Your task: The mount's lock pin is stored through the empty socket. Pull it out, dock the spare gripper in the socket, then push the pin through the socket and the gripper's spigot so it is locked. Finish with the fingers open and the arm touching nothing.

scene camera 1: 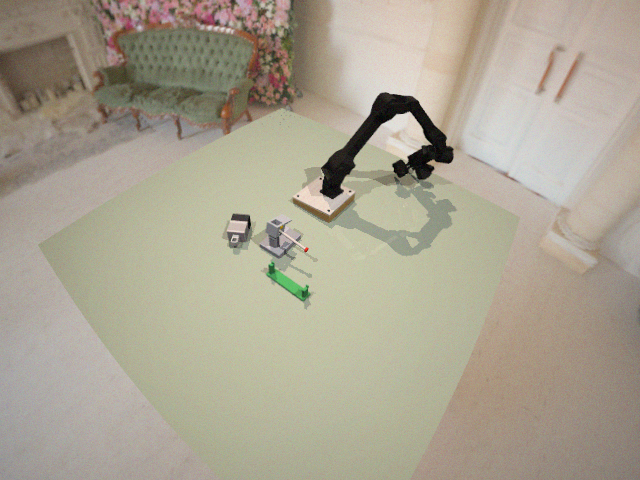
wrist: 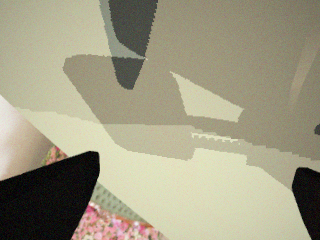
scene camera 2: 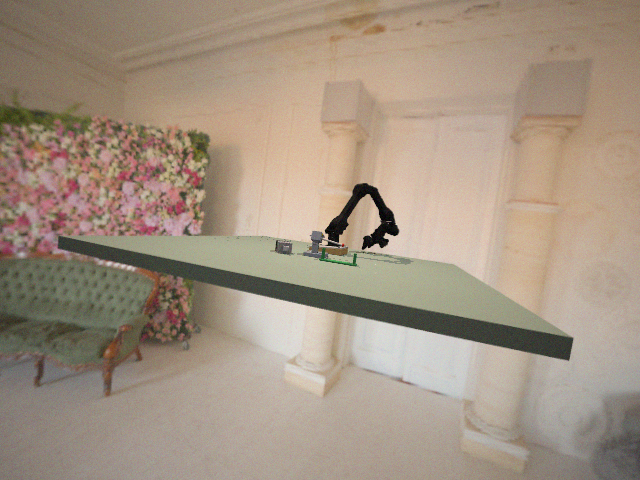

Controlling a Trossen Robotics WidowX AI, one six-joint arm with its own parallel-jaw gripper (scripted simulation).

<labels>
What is my gripper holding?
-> Nothing.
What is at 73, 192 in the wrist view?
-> My gripper.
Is my gripper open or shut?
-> Open.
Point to a grey mount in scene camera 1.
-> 275, 243
</labels>
